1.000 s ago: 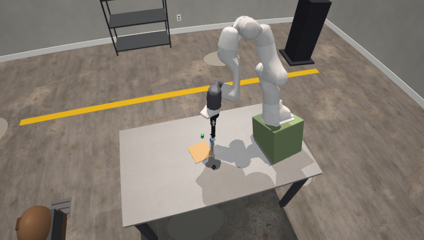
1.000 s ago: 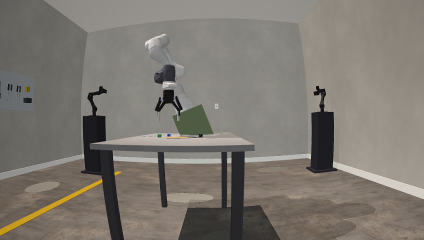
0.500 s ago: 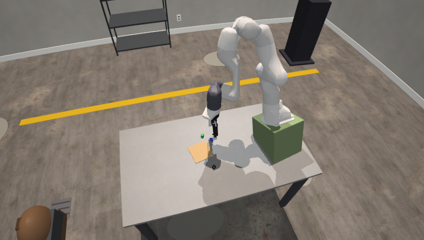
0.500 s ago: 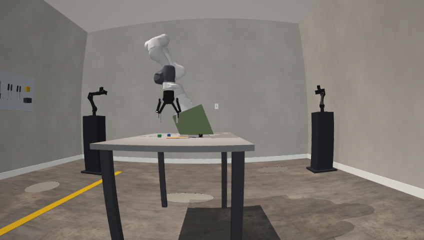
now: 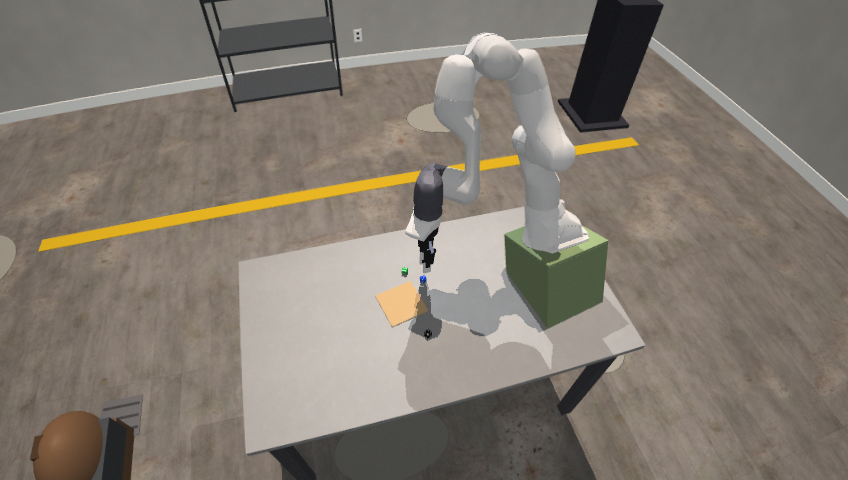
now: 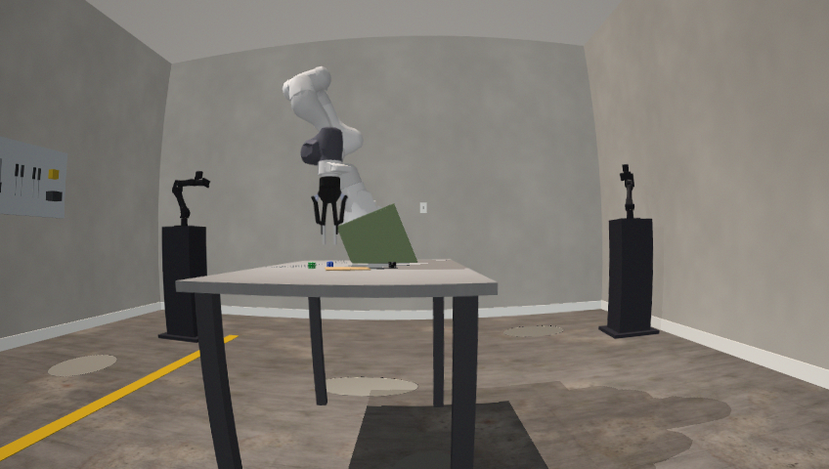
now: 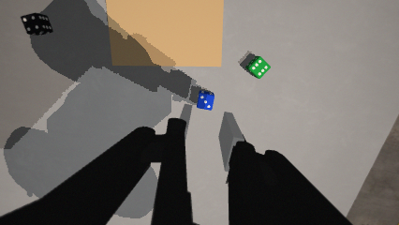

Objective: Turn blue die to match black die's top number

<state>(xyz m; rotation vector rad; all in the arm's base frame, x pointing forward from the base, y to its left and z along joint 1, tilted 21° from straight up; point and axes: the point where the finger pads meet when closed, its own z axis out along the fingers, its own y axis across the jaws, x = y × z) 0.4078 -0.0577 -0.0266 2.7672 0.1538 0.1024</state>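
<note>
My hand is 10 mm short of the blue die and 100 mm above it. The rest, counted from my hand: green die (60 mm ahead, 50 mm to the right, 100 mm below); mat (100 mm ahead, 80 mm to the left, 110 mm below); black die (40 mm ahead, 220 mm to the left, 100 mm below).
</note>
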